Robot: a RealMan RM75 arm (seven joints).
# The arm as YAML. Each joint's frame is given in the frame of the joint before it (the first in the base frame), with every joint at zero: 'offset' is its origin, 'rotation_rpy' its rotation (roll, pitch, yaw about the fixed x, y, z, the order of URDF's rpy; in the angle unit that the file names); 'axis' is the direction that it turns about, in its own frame. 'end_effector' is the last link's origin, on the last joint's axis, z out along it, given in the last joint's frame.
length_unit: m
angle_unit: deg
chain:
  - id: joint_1
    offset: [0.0, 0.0, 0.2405]
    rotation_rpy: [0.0, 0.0, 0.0]
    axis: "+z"
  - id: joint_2
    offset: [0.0, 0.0, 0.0]
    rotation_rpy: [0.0, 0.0, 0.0]
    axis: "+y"
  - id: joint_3
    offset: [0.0, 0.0, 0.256]
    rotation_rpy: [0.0, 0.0, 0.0]
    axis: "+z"
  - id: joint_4
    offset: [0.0, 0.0, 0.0]
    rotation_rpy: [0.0, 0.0, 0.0]
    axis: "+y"
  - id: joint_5
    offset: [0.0, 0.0, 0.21]
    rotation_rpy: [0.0, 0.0, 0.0]
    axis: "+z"
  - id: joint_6
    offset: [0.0, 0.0, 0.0]
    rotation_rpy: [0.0, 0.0, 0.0]
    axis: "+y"
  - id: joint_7
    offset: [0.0, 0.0, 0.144]
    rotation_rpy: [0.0, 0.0, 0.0]
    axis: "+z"
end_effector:
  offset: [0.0, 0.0, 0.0]
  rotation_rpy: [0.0, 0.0, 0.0]
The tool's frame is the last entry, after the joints.
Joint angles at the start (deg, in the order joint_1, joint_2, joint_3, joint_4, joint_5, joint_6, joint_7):
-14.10 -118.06 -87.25 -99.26 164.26 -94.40 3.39
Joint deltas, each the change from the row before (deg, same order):
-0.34 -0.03 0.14 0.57 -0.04 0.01 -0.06
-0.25 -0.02 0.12 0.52 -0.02 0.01 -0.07
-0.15 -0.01 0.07 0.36 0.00 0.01 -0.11
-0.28 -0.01 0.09 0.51 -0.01 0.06 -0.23
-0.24 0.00 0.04 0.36 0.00 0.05 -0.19
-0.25 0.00 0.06 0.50 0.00 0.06 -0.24
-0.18 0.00 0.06 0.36 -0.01 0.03 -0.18
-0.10 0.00 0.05 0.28 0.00 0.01 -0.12
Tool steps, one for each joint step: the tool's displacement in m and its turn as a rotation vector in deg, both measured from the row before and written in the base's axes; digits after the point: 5 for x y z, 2 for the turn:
-0.00007 0.00064 -0.00167 -0.35 0.04 0.13
-0.00042 0.00036 -0.00142 -0.29 0.06 0.19
-0.00046 0.00018 -0.00089 -0.14 0.04 0.20
-0.00029 0.00064 -0.00123 -0.11 0.02 0.24
-0.00006 0.00068 -0.00074 -0.03 0.02 0.15
-0.00050 0.00058 -0.00103 -0.07 0.04 0.29
-0.00033 0.00035 -0.00081 -0.07 0.02 0.21
-0.00048 0.00007 -0.00062 -0.08 0.04 0.20

